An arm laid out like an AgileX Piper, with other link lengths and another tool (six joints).
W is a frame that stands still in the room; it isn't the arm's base.
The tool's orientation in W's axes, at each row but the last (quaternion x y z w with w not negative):
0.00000, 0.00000, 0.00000, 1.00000
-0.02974, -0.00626, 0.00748, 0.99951
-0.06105, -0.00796, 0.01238, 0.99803
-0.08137, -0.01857, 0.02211, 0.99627
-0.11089, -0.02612, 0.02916, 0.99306
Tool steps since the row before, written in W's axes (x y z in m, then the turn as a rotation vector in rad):
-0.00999, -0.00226, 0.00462, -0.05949, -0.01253, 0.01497
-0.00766, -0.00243, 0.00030, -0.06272, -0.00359, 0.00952
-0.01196, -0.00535, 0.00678, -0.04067, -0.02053, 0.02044
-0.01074, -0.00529, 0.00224, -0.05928, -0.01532, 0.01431
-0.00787, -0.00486, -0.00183, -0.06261, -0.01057, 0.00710
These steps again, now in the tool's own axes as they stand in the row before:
-0.00999, -0.00226, 0.00462, -0.05949, -0.01253, 0.01497
-0.00769, -0.00233, 0.00025, -0.06265, -0.00324, 0.01010
-0.01199, -0.00585, 0.00629, -0.04089, -0.02190, 0.01849
-0.01090, -0.00514, 0.00179, -0.05942, -0.01500, 0.01405
-0.00824, -0.00392, -0.00239, -0.06277, -0.00860, 0.00826

